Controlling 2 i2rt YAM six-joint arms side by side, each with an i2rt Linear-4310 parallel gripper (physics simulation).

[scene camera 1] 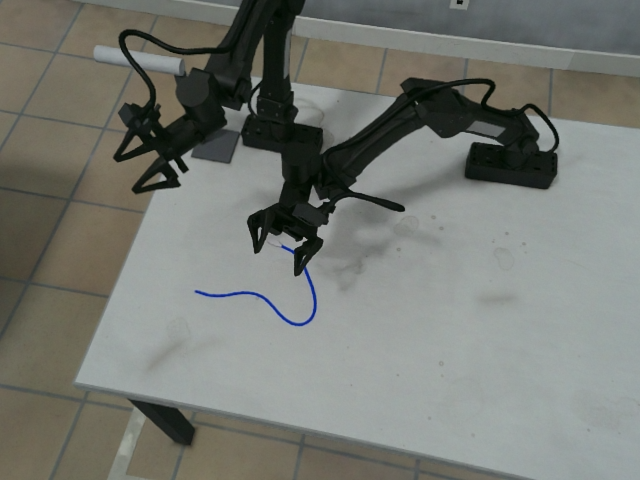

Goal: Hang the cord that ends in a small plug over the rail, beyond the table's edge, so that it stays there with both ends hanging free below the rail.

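Seen in the pictures: left gripper, fingertip midpoint: (277, 264); right gripper, fingertip midpoint: (123, 175); left arm's base, origin of the base link: (512, 161); right arm's base, origin of the base link: (282, 134).
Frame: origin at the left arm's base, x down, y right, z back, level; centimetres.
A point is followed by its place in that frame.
Observation:
The blue cord (314, 299) @(x 4.1, y 39.8, z -42.5 cm) lies on the table in a loose S-curve, one end at the left and the other below the left gripper. No plug can be made out at either end. The white rail (160, 63) @(x -22.8, y 80.3, z -5.9 cm) is at the upper left, past the table's edge, and no cord is on it. My left gripper (277, 262) @(x -19.1, y 45.4, z -46.8 cm) is open over the cord's upper end; one finger hides a short piece of the cord. My right gripper (125, 175) @(x -29.9, y 74.2, z -39.7 cm) is open and empty beyond the table's left edge, below the rail in the picture.
A dark square plate (216, 146) @(x 4.0, y 72.7, z -5.6 cm) lies at the table's left edge, beside the right arm's base (253, 135) @(x 0.2, y 63.1, z -3.3 cm). The left arm's base (510, 173) @(x 0.4, y 0.1, z -3.4 cm) stands at the upper right, and its arm reaches across the table (413, 361) @(x 4.6, y 16.8, z -52.1 cm). The right arm's forearm is close to the rail's right end.

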